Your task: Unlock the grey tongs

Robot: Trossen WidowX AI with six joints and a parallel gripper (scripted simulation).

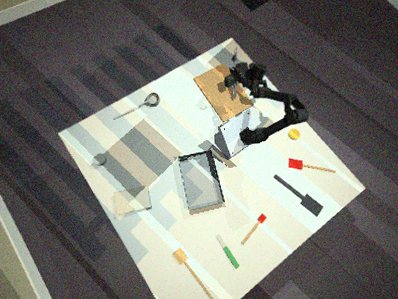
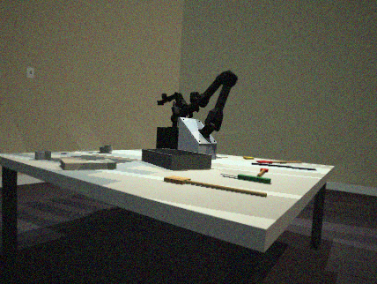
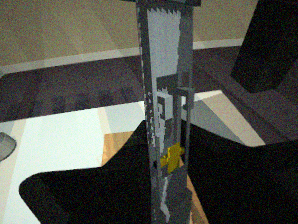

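Right now my gripper tip is 250 mm above the wooden board. The rest, counted from my gripper tip: yellow disc 160 mm behind, 500 mm to the left, 250 mm below; yellow lock piece 30 mm to the left, 10 mm above; roasting tin 480 mm ahead, 360 mm to the left, 230 mm below.
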